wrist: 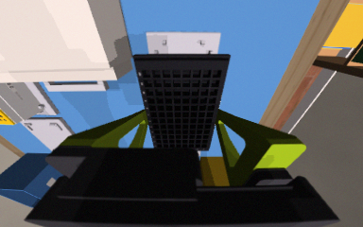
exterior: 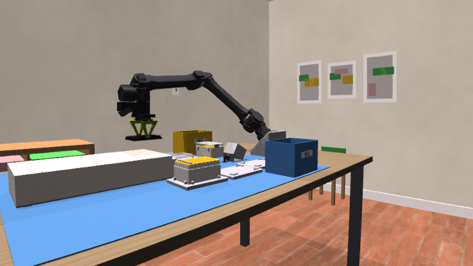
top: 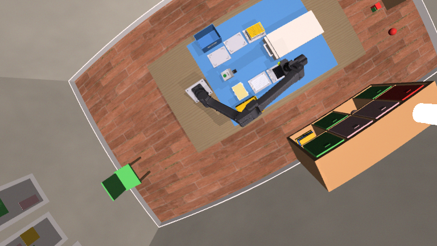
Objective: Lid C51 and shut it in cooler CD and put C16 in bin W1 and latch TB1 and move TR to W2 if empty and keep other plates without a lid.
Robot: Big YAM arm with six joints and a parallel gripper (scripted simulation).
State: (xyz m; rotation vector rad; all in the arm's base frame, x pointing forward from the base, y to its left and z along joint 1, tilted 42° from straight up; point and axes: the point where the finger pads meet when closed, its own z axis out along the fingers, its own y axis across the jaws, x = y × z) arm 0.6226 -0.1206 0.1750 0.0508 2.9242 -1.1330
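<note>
My hand is 37 cm past the yellow bin W1, 12 cm to the left of it and 9 cm above it. From my hand the other things lie so: black plate 1 cm below; plate lid 13 cm ahead, 19 cm to the left, 10 cm below; nest 12 cm below.
</note>
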